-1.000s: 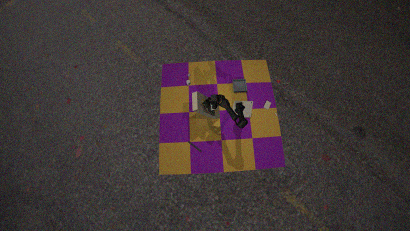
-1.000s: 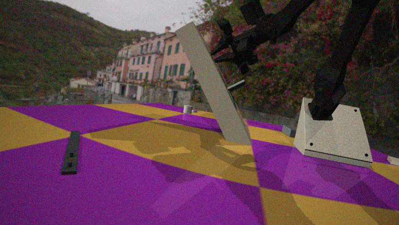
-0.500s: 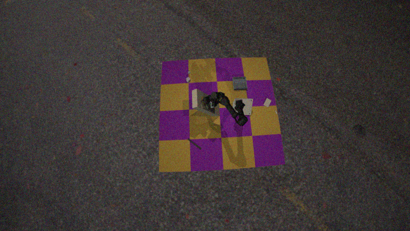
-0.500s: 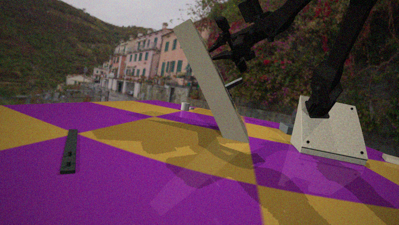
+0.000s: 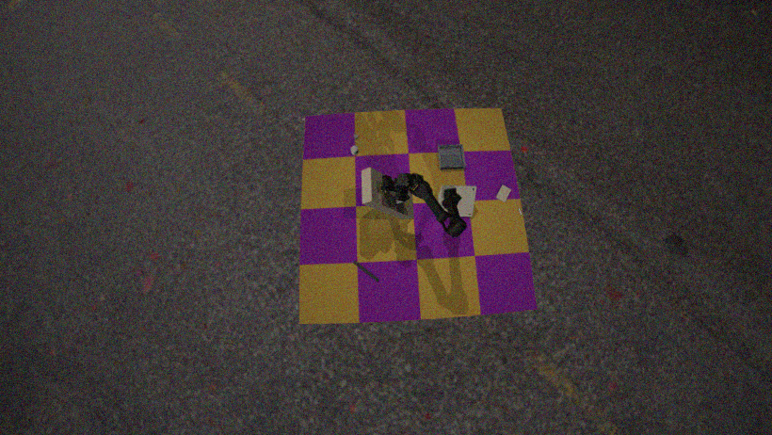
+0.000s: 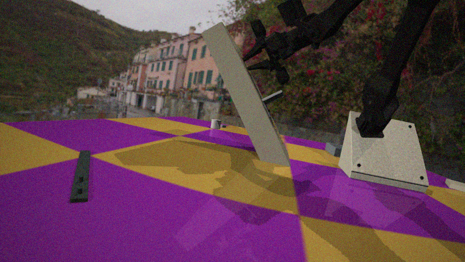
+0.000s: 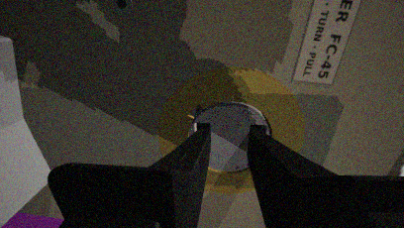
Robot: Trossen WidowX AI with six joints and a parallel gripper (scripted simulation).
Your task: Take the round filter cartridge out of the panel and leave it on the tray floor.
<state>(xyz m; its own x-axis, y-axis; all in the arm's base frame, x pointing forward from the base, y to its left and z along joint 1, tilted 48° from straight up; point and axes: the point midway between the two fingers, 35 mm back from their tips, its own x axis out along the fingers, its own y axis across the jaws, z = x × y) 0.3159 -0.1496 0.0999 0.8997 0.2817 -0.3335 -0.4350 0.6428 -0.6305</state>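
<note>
The round filter cartridge lies 1 cm ahead of my gripper tip and 1 cm below it. The rest, counted from my gripper tip: small beige block 72 cm behind, 2 cm to the left, 22 cm below; then grey square tray 45 cm behind, 25 cm to the right, 22 cm below; then beige service panel 4 cm behind, 8 cm below.
</note>
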